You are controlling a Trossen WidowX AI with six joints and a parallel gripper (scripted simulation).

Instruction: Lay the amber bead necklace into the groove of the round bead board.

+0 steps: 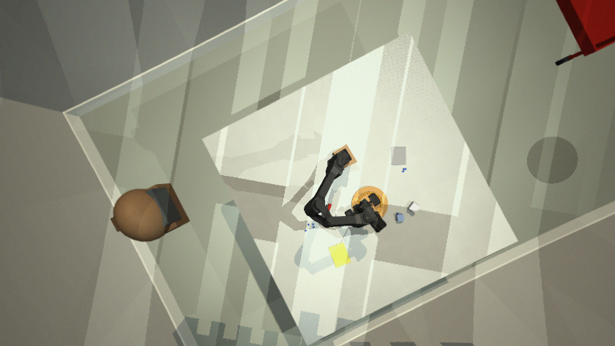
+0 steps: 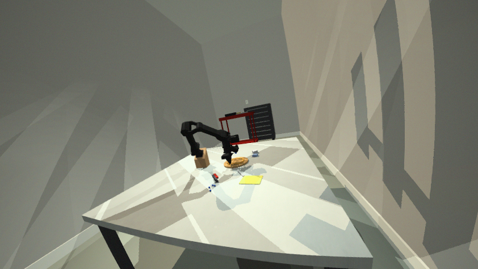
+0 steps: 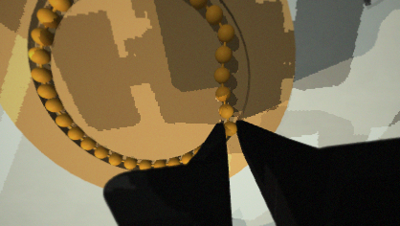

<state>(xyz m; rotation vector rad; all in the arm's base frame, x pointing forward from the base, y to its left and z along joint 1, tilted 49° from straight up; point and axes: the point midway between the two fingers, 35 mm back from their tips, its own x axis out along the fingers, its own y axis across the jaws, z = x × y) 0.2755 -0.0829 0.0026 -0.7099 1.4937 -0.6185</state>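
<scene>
Now: gripper tip 6 cm to the right of the round bead board, 3 cm short of it and 2 cm above it. Round my gripper tip: yellow pad: 24 cm to the right, 19 cm ahead, 2 cm below; light blue cube: 18 cm ahead, 16 cm to the left, 1 cm below; red-handled tool: 18 cm to the right, 6 cm behind, 2 cm below.
</scene>
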